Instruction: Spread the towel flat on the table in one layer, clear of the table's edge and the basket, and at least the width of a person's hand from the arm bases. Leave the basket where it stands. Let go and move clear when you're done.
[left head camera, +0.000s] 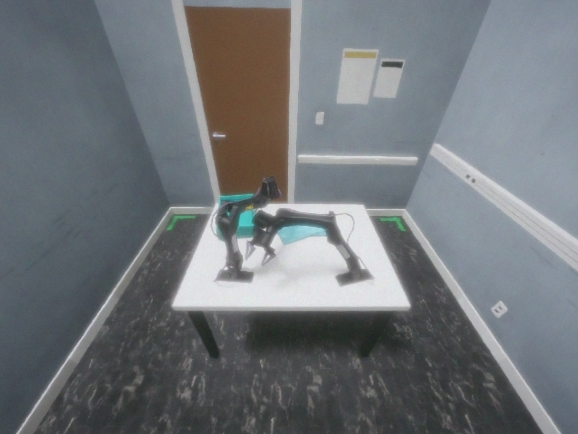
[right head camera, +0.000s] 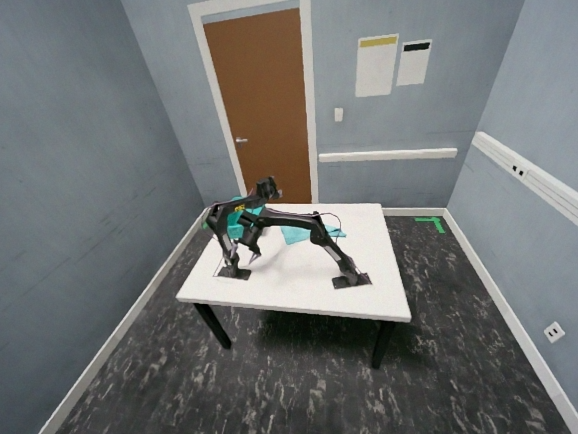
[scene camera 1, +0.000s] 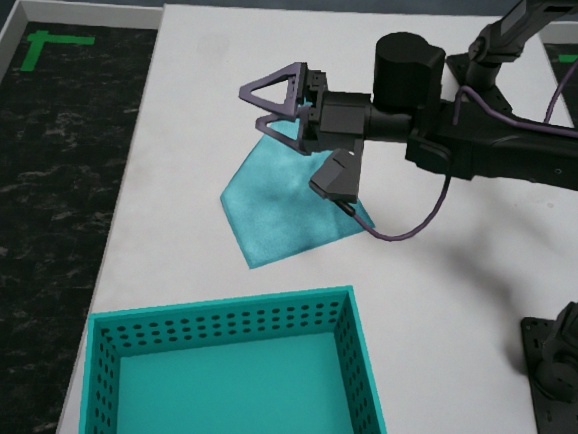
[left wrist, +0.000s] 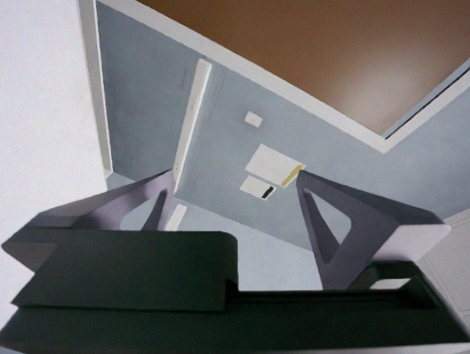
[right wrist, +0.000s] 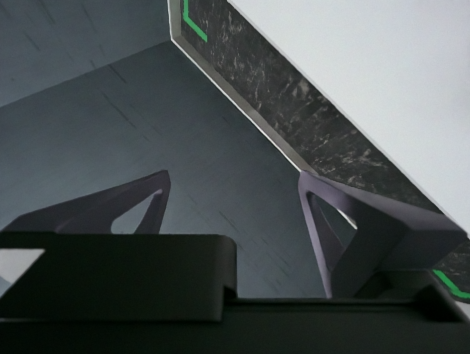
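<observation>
The blue towel (left head camera: 300, 233) (right head camera: 296, 236) (scene camera 1: 280, 200) lies on the white table (left head camera: 300, 292) (right head camera: 300, 290) (scene camera 1: 175, 150), apart from the basket and the near table edge in scene camera 1. Its visible outline is angular; one part is hidden under my left gripper (scene camera 1: 249, 109) (left wrist: 235, 172), and I cannot tell whether it is folded. My left gripper is open and empty, raised above the table. My right gripper (left head camera: 255, 261) (right wrist: 234, 177) is open and empty, in front of the left arm's base in the left head camera. The teal basket (left head camera: 245, 230) (right head camera: 235, 231) (scene camera 1: 222, 303) stands upright beside the towel.
The left arm's base (left head camera: 242, 276) and right arm's base (left head camera: 355, 277) stand near the front table edge in the left head camera. The right arm reaches across the table, hiding part of the towel in both head views. Walls and a brown door (left head camera: 245, 90) are behind.
</observation>
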